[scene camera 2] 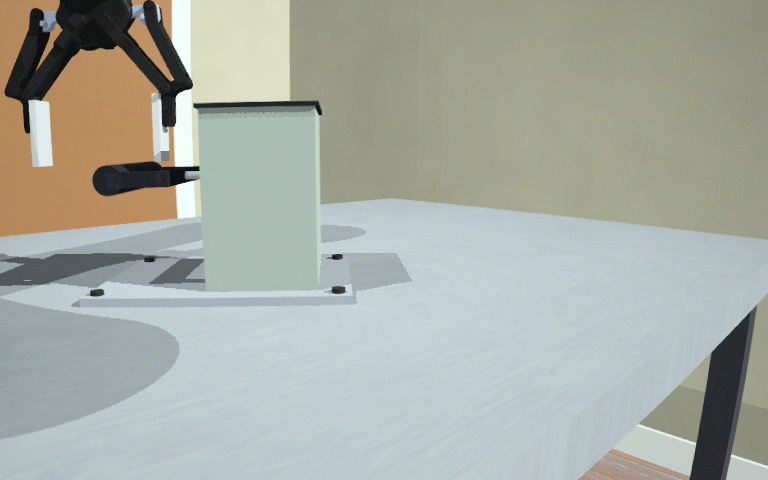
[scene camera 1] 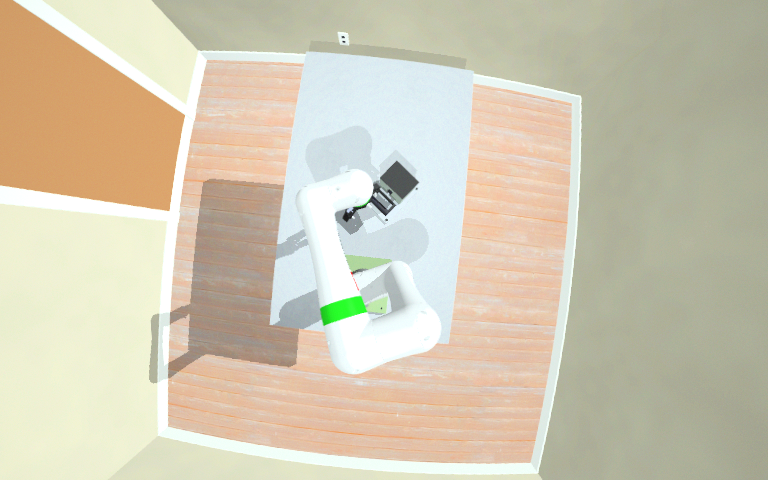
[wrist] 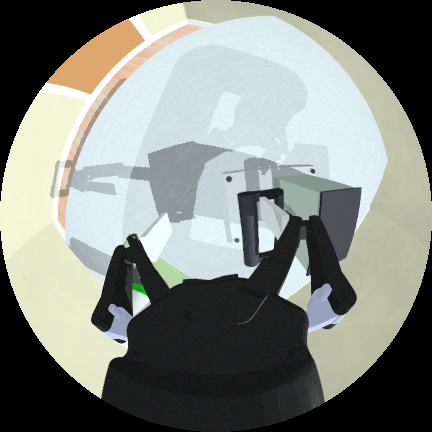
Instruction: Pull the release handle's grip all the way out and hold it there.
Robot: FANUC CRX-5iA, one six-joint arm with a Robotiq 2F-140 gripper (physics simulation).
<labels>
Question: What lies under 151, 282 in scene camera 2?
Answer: A pale base plate.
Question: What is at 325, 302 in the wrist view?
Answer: The gripper.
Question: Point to a pale base plate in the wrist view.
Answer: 256, 179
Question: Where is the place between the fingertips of the gripper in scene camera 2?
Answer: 101, 163
</labels>
